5 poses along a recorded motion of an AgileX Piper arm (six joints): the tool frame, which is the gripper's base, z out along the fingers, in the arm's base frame.
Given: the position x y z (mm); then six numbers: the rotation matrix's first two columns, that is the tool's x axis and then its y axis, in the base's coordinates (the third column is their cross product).
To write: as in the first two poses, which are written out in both.
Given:
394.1, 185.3, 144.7, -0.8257, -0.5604, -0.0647, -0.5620, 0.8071, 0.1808
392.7, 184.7, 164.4, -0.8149, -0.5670, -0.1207, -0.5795, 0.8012, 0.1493
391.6, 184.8, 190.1, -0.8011, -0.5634, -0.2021, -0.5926, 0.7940, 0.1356
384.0, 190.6, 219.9, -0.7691, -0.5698, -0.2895, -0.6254, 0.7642, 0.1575
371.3, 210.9, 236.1, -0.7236, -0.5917, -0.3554, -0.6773, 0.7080, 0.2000
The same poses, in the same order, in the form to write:
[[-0.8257, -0.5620, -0.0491, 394.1], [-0.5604, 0.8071, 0.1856, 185.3], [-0.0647, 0.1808, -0.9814, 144.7], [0, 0, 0, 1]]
[[-0.8149, -0.5795, 0.0121, 392.7], [-0.5670, 0.8012, 0.1916, 184.7], [-0.1207, 0.1493, -0.9815, 164.4], [0, 0, 0, 1]]
[[-0.8011, -0.5926, 0.0841, 391.6], [-0.5634, 0.7940, 0.2284, 184.8], [-0.2021, 0.1356, -0.9699, 190.1], [0, 0, 0, 1]]
[[-0.7691, -0.6254, 0.1315, 384.0], [-0.5698, 0.7642, 0.3022, 190.6], [-0.2895, 0.1575, -0.9441, 219.9], [0, 0, 0, 1]]
[[-0.7236, -0.6773, 0.1333, 371.3], [-0.5917, 0.7080, 0.3854, 210.9], [-0.3554, 0.2000, -0.9131, 236.1], [0, 0, 0, 1]]

